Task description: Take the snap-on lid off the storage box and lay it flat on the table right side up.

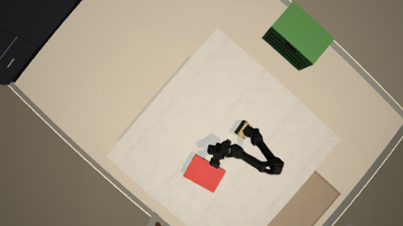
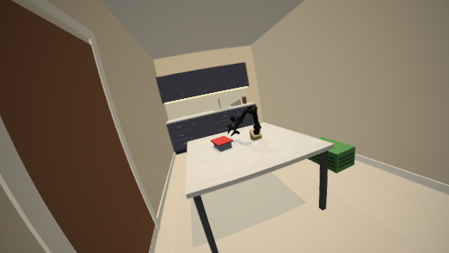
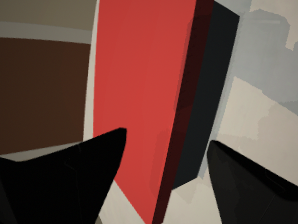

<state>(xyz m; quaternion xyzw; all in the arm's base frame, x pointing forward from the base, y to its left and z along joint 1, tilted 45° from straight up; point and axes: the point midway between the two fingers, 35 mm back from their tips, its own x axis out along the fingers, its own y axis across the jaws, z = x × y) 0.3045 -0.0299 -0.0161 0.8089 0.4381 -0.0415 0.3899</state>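
The red lid is 100 mm ahead of my gripper tip, 30 mm to the left of it and 30 mm below it. From my gripper tip the other things lie so: storage box: 100 mm ahead, 30 mm to the left, 70 mm below.
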